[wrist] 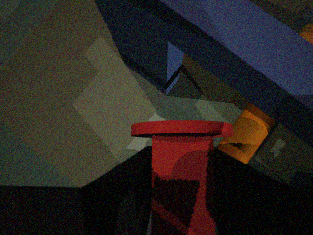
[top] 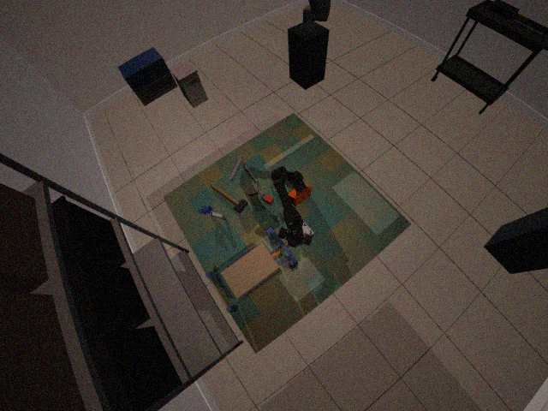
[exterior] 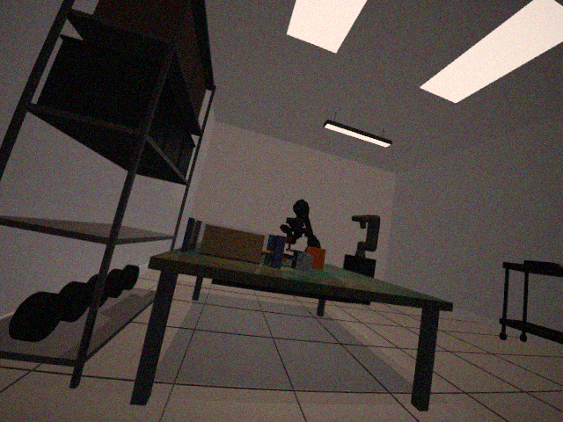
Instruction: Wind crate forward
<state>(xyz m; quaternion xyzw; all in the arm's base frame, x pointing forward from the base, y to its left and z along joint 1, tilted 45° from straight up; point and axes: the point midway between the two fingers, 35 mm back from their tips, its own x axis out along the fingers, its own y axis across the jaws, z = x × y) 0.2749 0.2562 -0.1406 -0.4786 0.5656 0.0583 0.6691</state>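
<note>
Right now the red-knobbed crank handle is 5 cm behind my gripper tip, 3 cm below it and 2 cm to the right of it. Round my gripper tip: red knob: 1 cm to the right, 1 cm behind; winch: 12 cm behind, 10 cm below, 5 cm to the right; grey block: 52 cm to the right, 12 cm below, 3 cm behind.
</note>
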